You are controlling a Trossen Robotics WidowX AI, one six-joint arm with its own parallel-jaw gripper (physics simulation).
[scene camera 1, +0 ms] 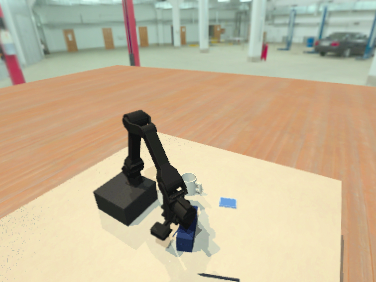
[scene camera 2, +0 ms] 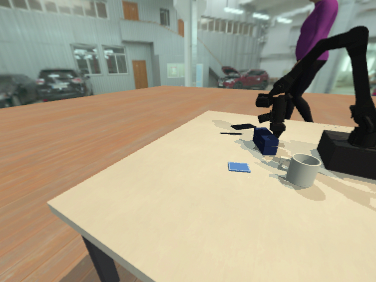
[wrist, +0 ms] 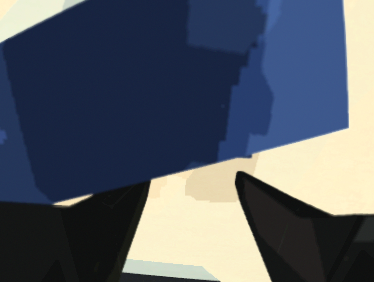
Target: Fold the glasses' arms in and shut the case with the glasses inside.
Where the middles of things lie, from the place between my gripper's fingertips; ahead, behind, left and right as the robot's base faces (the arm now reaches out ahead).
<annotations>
Now: the dark blue glasses case (wrist: 102,102) 5 cm ahead of my hand, 4 cm to the left of it and 1 cm above it. Round my hand: grey mug (scene camera 2: 302,171) (27 cm to the left, 7 cm behind, 1 cm above).
</annotations>
